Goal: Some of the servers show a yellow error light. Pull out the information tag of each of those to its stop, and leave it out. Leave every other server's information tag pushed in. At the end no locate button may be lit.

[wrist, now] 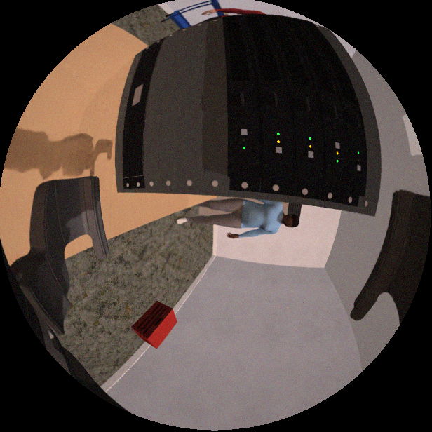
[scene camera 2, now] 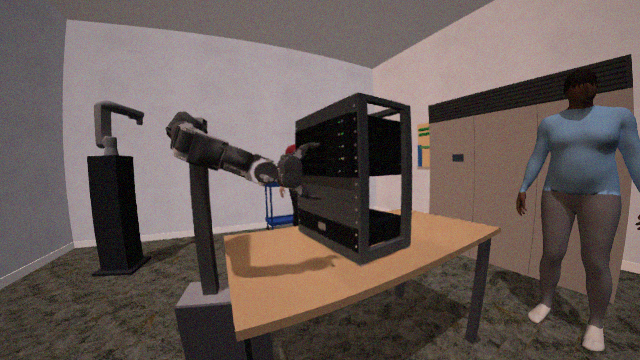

Labels:
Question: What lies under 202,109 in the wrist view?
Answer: A server rack.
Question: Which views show the server rack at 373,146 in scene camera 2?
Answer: The wrist view and scene camera 2: all of them.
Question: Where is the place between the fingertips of the gripper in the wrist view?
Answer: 202,242

